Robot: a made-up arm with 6 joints. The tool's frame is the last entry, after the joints. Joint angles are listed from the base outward. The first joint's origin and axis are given. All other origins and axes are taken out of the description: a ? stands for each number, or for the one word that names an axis. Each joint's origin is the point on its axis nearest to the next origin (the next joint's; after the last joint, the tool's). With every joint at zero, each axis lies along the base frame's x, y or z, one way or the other. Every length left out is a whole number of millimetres.
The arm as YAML. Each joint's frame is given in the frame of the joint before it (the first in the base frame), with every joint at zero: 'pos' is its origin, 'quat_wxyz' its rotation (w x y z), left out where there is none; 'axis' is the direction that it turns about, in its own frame. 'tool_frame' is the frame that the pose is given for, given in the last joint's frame.
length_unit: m
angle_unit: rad
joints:
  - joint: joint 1
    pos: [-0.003, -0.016, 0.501]
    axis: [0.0, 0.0, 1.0]
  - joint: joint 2
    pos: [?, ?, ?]
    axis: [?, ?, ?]
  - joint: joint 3
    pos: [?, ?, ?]
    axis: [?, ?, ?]
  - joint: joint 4
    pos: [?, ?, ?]
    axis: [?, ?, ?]
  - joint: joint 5
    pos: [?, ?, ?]
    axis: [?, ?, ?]
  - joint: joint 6
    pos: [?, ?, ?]
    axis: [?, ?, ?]
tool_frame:
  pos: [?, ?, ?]
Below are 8 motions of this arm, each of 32 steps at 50 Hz.
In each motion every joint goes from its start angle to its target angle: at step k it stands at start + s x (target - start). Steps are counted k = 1, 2, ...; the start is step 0. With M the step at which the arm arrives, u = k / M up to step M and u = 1 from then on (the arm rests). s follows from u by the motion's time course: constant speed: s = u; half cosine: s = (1 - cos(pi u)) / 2; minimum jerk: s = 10 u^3 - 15 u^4 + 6 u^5.
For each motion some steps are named. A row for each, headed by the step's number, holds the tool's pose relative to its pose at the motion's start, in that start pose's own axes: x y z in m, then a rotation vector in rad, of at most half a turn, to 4 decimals.
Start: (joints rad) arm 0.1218 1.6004 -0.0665 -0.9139 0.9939 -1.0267
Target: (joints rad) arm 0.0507 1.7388 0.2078 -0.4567 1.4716 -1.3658
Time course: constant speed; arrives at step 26
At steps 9, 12, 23, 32:
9: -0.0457 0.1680 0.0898 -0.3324 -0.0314 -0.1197
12: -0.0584 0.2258 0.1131 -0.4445 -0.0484 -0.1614
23: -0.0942 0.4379 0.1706 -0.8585 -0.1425 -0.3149
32: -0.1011 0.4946 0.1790 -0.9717 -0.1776 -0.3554

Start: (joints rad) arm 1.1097 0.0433 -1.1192 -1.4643 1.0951 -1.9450
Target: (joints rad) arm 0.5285 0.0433 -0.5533 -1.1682 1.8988 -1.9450
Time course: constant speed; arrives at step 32
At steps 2, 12, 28, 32:
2: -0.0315 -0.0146 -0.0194 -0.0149 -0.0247 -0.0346
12: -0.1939 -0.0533 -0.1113 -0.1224 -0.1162 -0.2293
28: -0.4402 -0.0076 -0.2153 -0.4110 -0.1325 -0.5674
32: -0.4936 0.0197 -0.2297 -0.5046 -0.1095 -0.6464

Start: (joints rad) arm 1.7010 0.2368 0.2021 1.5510 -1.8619 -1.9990
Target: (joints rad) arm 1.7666 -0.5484 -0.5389 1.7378 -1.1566 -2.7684
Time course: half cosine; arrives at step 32
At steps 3, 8, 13, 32:
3: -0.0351 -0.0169 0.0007 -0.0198 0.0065 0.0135
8: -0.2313 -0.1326 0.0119 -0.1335 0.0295 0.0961
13: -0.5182 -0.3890 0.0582 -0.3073 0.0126 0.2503
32: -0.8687 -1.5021 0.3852 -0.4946 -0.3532 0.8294

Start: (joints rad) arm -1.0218 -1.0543 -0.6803 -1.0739 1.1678 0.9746
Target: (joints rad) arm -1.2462 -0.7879 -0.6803 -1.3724 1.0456 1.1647
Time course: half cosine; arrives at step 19
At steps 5, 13, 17, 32:
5: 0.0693 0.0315 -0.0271 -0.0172 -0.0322 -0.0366
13: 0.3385 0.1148 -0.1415 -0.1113 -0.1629 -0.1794
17: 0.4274 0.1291 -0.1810 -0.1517 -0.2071 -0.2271
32: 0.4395 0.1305 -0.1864 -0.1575 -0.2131 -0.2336

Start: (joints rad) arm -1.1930 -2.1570 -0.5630 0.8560 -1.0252 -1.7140
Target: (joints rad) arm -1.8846 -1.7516 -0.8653 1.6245 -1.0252 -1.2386
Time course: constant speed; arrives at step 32
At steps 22, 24, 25, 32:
22: -0.1959 0.0748 -0.5541 -0.2138 0.8187 0.8272
24: -0.2277 0.0694 -0.6051 -0.2242 0.9012 0.8933
25: -0.2444 0.0658 -0.6303 -0.2288 0.9430 0.9255
32: -0.3740 0.0214 -0.8010 -0.2498 1.2471 1.1337

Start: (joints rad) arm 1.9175 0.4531 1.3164 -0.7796 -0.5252 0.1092
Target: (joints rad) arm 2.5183 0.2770 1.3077 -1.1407 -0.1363 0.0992
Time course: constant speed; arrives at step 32
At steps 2, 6, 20, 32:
2: -0.0392 0.0333 0.0085 -0.0309 -0.0067 -0.0179
6: -0.1183 0.0988 0.0192 -0.0892 -0.0220 -0.0556
20: -0.3959 0.3090 -0.0056 -0.2519 -0.0951 -0.2017
32: -0.6250 0.4542 -0.0960 -0.3376 -0.1809 -0.3321

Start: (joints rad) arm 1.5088 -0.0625 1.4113 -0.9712 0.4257 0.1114
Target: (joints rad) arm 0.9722 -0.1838 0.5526 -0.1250 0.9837 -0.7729
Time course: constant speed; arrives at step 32
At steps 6, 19, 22, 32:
6: -0.0171 -0.1769 -0.0424 0.1236 0.0598 0.0407
19: -0.0613 -0.4833 -0.2449 0.2920 0.1138 0.0801
22: -0.0763 -0.5339 -0.3084 0.3169 0.1085 0.0724
32: -0.1446 -0.6348 -0.5470 0.3804 0.0485 -0.0224

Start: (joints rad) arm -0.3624 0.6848 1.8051 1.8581 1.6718 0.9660
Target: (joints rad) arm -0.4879 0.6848 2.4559 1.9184 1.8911 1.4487
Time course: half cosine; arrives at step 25
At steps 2, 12, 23, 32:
2: -0.0050 -0.0039 -0.0042 -0.0025 0.0025 0.0167
12: -0.1303 -0.1413 -0.1119 -0.0717 0.1008 0.4931
23: -0.2197 -0.3427 -0.1946 -0.1378 0.2732 1.0163
32: -0.2214 -0.3494 -0.1964 -0.1394 0.2795 1.0318

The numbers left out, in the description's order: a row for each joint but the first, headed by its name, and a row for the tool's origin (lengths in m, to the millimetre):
joint 2: xyz 0.018 0.091 0.0, axis 0.0 1.0 0.0
joint 3: xyz 0.02 0.0 0.838, axis 0.0 1.0 0.0
joint 4: xyz -0.014 0.0 0.808, axis 0.0 0.0 1.0
joint 5: xyz -0.01 -0.008 0.0, axis 0.0 1.0 0.0
joint 6: xyz 0.026 0.0 0.163, axis 0.0 0.0 1.0
tool: xyz -0.003 -0.007 0.0

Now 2 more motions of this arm.
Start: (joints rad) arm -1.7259 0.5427 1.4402 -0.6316 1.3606 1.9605
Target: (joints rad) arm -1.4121 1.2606 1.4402 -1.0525 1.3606 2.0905
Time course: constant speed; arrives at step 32
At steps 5, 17, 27, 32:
5: 0.1180 0.0187 0.0677 0.0315 -0.0830 -0.0994
17: 0.3988 0.0010 0.2417 0.0745 -0.2892 -0.3500
27: 0.6116 -0.0776 0.3999 0.0784 -0.4629 -0.5698
32: 0.7047 -0.1362 0.4833 0.0709 -0.5486 -0.6829

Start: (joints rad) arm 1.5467 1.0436 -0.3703 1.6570 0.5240 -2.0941
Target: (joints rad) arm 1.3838 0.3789 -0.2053 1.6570 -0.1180 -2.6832
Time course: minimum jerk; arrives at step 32
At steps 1, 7, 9, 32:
1: -0.0002 -0.0002 0.0000 0.0002 0.0000 -0.0003
7: -0.0513 -0.0557 0.0090 0.0583 0.0025 -0.0693
9: -0.0993 -0.1042 0.0148 0.1108 0.0060 -0.1306
32: -0.8487 -0.5490 -0.0902 0.8100 0.1578 -0.8090

